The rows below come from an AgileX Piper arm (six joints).
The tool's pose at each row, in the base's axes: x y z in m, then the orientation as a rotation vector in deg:
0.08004, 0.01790, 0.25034, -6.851, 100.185, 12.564
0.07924, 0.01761, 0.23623, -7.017, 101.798, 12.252
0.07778, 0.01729, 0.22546, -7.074, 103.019, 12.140
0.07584, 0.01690, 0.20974, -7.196, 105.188, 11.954
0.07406, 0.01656, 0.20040, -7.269, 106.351, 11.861
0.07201, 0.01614, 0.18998, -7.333, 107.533, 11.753
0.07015, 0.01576, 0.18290, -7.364, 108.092, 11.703
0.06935, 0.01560, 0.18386, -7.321, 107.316, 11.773
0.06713, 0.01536, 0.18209, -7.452, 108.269, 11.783
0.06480, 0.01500, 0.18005, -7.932, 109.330, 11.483
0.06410, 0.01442, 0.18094, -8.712, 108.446, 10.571
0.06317, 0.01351, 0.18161, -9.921, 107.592, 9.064
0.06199, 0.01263, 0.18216, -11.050, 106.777, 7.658
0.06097, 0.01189, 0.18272, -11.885, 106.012, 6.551
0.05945, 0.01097, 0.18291, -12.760, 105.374, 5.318
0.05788, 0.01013, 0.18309, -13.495, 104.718, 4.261
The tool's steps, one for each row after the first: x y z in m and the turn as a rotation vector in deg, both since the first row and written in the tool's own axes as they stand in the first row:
0.01398, -0.00126, 0.00165, 0.203, 1.615, -0.123
0.02481, -0.00214, 0.00207, 0.311, 2.831, -0.099
0.04059, -0.00339, 0.00289, 0.478, 4.994, -0.061
0.05007, -0.00411, 0.00275, 0.558, 6.154, -0.041
0.06066, -0.00495, 0.00252, 0.652, 7.333, -0.020
0.06795, -0.00551, 0.00190, 0.695, 7.890, -0.010
0.06715, -0.00543, 0.00093, 0.635, 7.116, -0.024
0.06929, -0.00536, -0.00095, 0.603, 8.076, -0.005
0.07172, -0.00540, -0.00290, 0.590, 9.181, -0.371
0.07095, -0.00576, -0.00386, 0.722, 8.396, -1.472
0.07043, -0.00640, -0.00506, 1.012, 7.703, -3.180
0.07008, -0.00698, -0.00648, 1.282, 7.054, -4.783
0.06969, -0.00745, -0.00772, 1.519, 6.423, -6.028
0.06976, -0.00803, -0.00941, 1.823, 5.936, -7.357
0.06984, -0.00852, -0.01113, 2.087, 5.416, -8.503

